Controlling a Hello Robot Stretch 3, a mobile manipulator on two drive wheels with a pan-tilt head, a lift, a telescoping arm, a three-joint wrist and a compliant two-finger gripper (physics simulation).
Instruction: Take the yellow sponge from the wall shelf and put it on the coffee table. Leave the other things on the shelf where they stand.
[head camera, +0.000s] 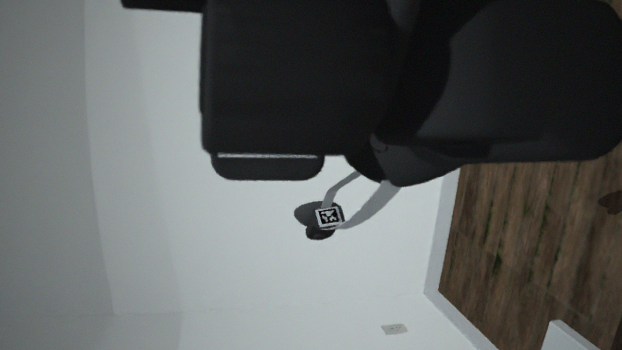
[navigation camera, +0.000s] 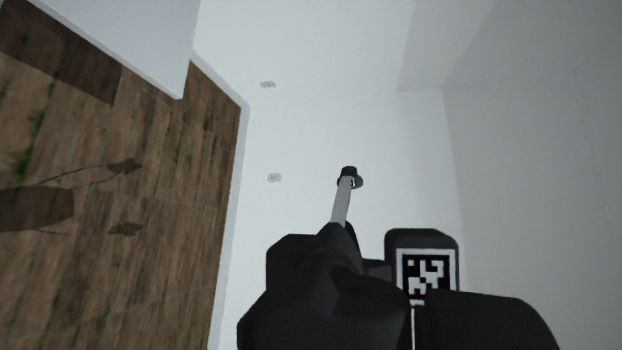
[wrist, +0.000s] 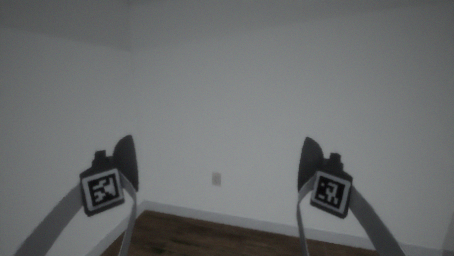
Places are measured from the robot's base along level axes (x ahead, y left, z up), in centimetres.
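Where they show: gripper, fingertip midpoint: (navigation camera: 351, 220) (wrist: 219, 155).
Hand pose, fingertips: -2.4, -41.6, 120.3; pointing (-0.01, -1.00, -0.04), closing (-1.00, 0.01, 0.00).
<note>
After its pixels a point has its place, as x, y, z.
My gripper (head camera: 319, 220) (navigation camera: 350, 178) (wrist: 219, 155) @[-2.4, -41.6, 120.3] is open, with its two dark fingertips far apart and nothing between them in the wrist view. It points towards a pale wall. The yellow sponge, the wall shelf and the coffee table do not show in the head, navigation or wrist view. The dark wrist and arm parts hide much of the upper head view and the lower navigation view.
Pale walls (head camera: 250, 260) @[40.3, -201.7, 104.7] (navigation camera: 320, 135) @[33.6, -199.8, 77.3] (wrist: 220, 90) @[-2.8, -189.7, 110.3] meet a brown plank floor (head camera: 520, 240) @[27.4, -144.3, 0.0] (navigation camera: 165, 250) @[-41.2, -120.4, 0.0] (wrist: 200, 235) @[11.5, -173.8, 0.0]. A wall outlet (wrist: 216, 178) @[-0.4, -189.6, 40.8] shows low between the fingers. A white wall-like block (navigation camera: 135, 35) @[36.3, -46.7, 72.0] stands at the upper left. Gripper shadows lie on the floor.
</note>
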